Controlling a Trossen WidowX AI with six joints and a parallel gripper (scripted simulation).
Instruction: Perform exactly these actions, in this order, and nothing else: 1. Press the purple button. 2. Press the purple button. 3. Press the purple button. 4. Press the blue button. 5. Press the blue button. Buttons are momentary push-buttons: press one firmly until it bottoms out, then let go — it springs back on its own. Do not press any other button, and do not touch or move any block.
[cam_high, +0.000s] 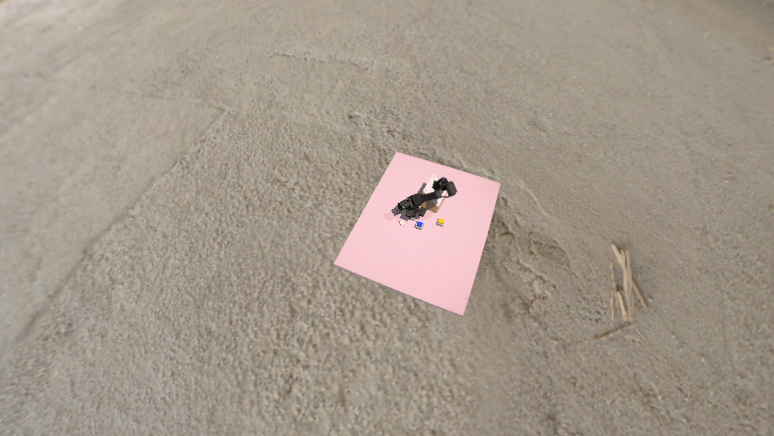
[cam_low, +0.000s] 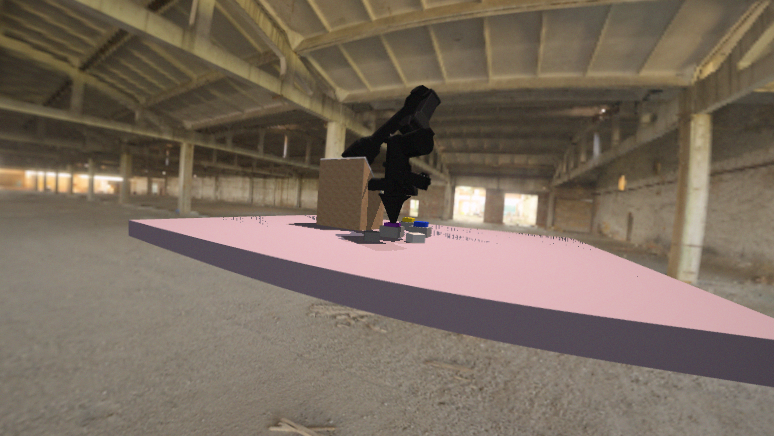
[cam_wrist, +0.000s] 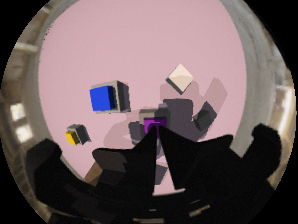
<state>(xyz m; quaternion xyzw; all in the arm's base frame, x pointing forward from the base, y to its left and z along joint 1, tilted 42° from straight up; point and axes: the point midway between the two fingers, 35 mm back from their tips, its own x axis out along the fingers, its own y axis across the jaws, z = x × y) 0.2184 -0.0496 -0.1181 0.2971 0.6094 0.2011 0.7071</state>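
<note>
Right now my gripper tip is 10 mm above the purple button. Round my gripper tip: pale block (70 mm ahead, 50 mm to the right, 20 mm below); then yellow button (10 mm behind, 210 mm to the left); then blue button (50 mm ahead, 70 mm to the left).
</note>
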